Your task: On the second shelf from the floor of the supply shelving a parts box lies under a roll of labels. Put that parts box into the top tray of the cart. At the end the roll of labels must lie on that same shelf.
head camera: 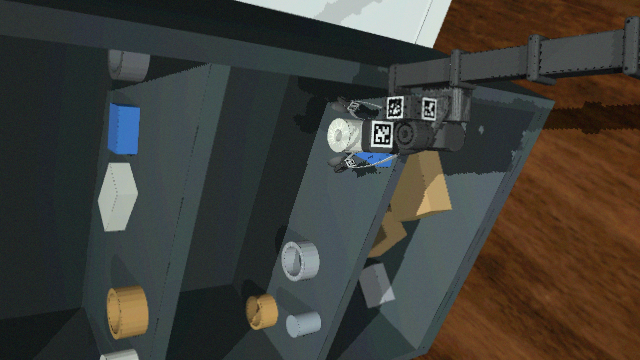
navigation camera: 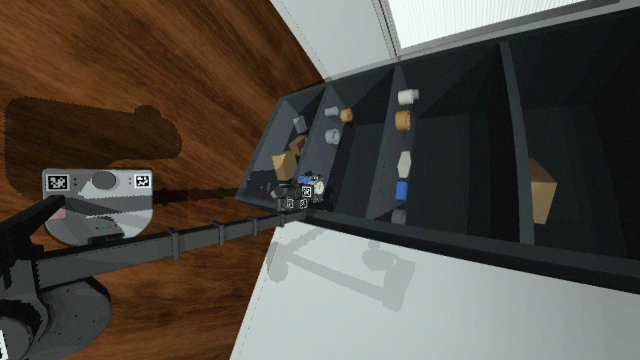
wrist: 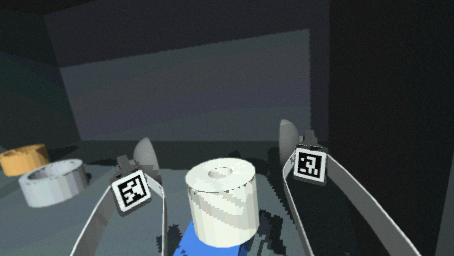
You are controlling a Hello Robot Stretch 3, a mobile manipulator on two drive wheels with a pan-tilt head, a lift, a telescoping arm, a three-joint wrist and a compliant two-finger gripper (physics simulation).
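Seen in the pictures: gripper, fingertip midpoint: point(head camera: 332, 134) point(navigation camera: 322, 188); robot's base, link origin: point(navigation camera: 104, 179).
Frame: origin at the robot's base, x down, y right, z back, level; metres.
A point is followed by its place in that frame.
The roll of labels point(head camera: 345, 135) @[x -0.634, y 0.792, z 0.025 m] point(navigation camera: 319, 187) @[x -0.623, y 0.826, z 0.025 m] point(wrist: 225, 215), white with a small centre hole, stands upright on the blue parts box point(head camera: 376, 159) @[x -0.574, y 0.760, z -0.022 m] point(navigation camera: 303, 179) @[x -0.569, y 0.753, z -0.017 m] point(wrist: 200, 248). The box rests on the second shelf point(head camera: 320, 210) @[x -0.534, y 0.990, z -0.158 m] point(wrist: 125, 225) of the dark supply shelving point(navigation camera: 520, 150) @[x -1.430, y 0.800, z -0.150 m]. Most of the box is hidden by the gripper and roll in the head view, and its front is cut off in the wrist view. My gripper point(head camera: 339, 134) @[x -0.673, y 0.787, z 0.026 m] point(navigation camera: 320, 188) @[x -0.673, y 0.787, z 0.026 m] point(wrist: 217, 146) @[x -0.673, y 0.787, z 0.026 m] is open, with one finger on each side of the roll and a gap at both sides. The cart cannot be made out in these views.
A grey ring point(head camera: 300, 260) @[x -0.583, y 0.998, z -0.282 m] point(navigation camera: 332, 136) @[x -0.580, y 0.991, z -0.285 m] point(wrist: 53, 182), an orange ring point(head camera: 262, 311) @[x -0.583, y 1.173, z -0.462 m] point(wrist: 24, 160) and a grey cylinder point(head camera: 303, 324) @[x -0.589, y 0.974, z -0.437 m] share this shelf. Cardboard boxes point(head camera: 422, 187) @[x -0.176, y 0.961, z -0.106 m] point(navigation camera: 284, 166) @[x -0.177, y 0.971, z -0.093 m] lie in the bottom compartment. The shelving's side wall stands close right of the gripper in the wrist view.
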